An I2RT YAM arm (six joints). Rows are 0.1 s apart.
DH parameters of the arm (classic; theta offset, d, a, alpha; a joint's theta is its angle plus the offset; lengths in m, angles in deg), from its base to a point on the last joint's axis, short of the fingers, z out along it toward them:
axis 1: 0 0.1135 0.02 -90
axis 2: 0 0 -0.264 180
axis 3: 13.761 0 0.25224 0
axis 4: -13.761 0 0.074 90
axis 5: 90 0 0 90
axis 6: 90 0.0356 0 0
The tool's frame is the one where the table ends.
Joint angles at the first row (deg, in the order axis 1, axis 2, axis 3, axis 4, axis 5, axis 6):
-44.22, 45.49, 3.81, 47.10, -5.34, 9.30
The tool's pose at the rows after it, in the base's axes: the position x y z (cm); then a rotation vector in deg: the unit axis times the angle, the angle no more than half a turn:
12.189 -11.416 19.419 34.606 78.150 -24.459
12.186 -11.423 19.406 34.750 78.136 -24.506
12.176 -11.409 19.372 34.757 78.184 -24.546
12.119 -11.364 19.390 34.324 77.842 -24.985
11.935 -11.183 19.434 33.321 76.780 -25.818
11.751 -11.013 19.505 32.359 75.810 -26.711
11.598 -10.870 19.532 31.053 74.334 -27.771
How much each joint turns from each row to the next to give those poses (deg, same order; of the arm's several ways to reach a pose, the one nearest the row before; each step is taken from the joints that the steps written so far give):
-0.02, 0.03, 0.07, -0.07, 0.11, -0.03
0.01, 0.03, -0.01, -0.01, 0.13, 0.05
0.01, -0.03, -0.07, 0.00, 0.04, -0.05
-0.01, -0.13, -0.22, 0.60, 0.04, -0.36
0.02, -0.71, -0.70, 1.40, 0.09, -0.61
0.00, -0.83, -0.58, 1.07, 0.10, -0.67
0.00, 0.21, -0.83, 2.96, 0.06, -0.76

